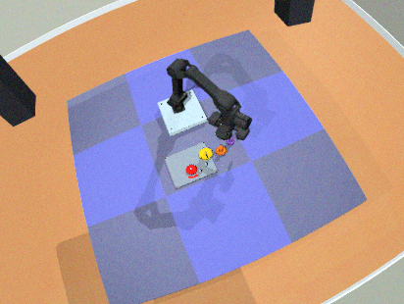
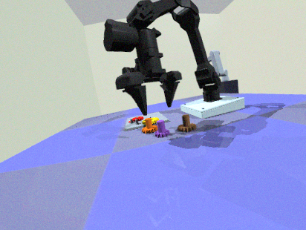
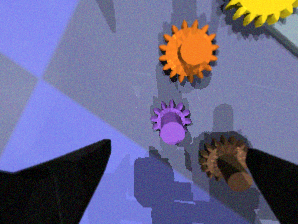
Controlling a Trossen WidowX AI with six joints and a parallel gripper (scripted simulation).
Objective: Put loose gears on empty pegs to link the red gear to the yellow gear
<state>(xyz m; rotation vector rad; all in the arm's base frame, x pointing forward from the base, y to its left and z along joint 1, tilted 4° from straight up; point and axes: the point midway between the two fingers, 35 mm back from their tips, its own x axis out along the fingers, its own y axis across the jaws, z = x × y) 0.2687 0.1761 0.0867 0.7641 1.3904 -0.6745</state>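
My gripper tip is 5 cm above the purple gear. From my gripper tip the other things lie so: orange gear (6 cm to the right, 5 cm below, 3 cm ahead); yellow gear (13 cm to the right, 5 cm below, 2 cm ahead); brown gear (7 cm behind, 5 cm below).
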